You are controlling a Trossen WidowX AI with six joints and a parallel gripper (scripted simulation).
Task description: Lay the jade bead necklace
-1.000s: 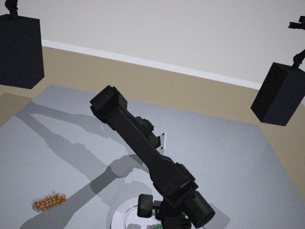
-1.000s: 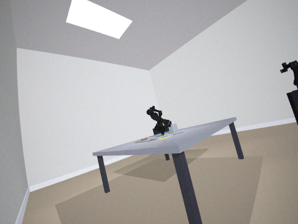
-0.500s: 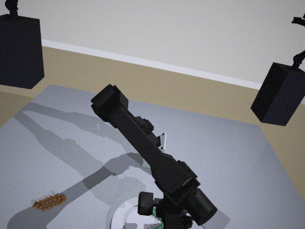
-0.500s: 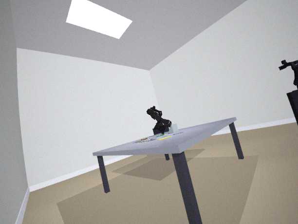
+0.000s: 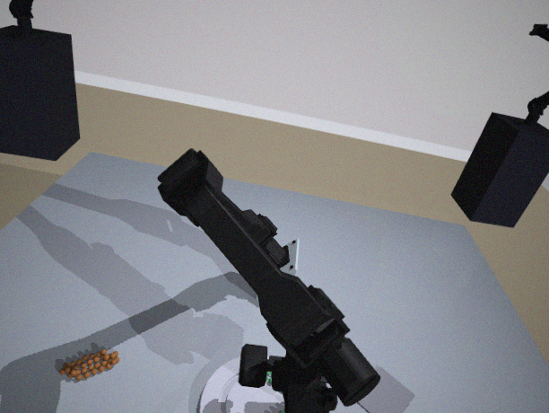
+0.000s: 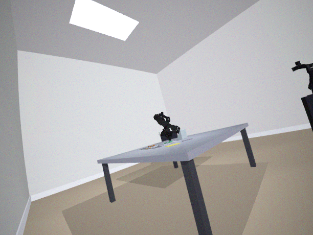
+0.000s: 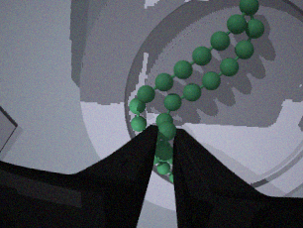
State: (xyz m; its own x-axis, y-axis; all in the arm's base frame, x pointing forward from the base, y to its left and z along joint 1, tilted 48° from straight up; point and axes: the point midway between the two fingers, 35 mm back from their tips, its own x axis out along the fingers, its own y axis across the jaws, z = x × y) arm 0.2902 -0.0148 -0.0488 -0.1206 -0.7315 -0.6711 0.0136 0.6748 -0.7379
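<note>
Right now the round bead board is 5 cm to the right of my gripper tip, 2 cm below it and 1 cm ahead of it. Also, from my gripper tip: yellow strip (21 cm ahead, 18 cm to the left, 3 cm below); flat grey square (19 cm to the left, 4 cm behind, 3 cm below).
</note>
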